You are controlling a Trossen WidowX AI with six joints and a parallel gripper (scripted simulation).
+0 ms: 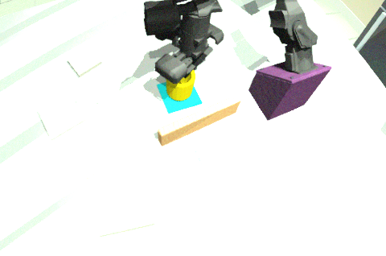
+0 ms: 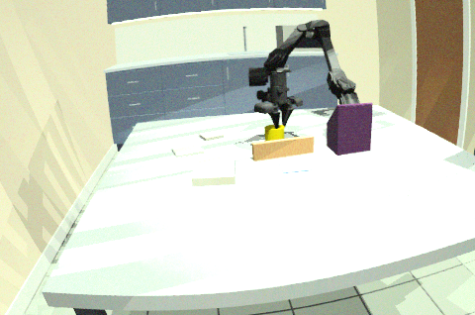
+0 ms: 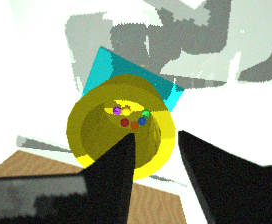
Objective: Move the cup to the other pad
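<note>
Now: gripper tip 3 cm above the cup, 2 cm short of it and 1 cm to the right of it. The rest, counted from my gripper tip: wooden bar 11 cm to the left, 4 cm below, 1 cm ahead; then light blue pad 22 cm to the left, 7 cm below; then cyan pad 7 cm below, 3 cm ahead, 1 cm to the left.
</note>
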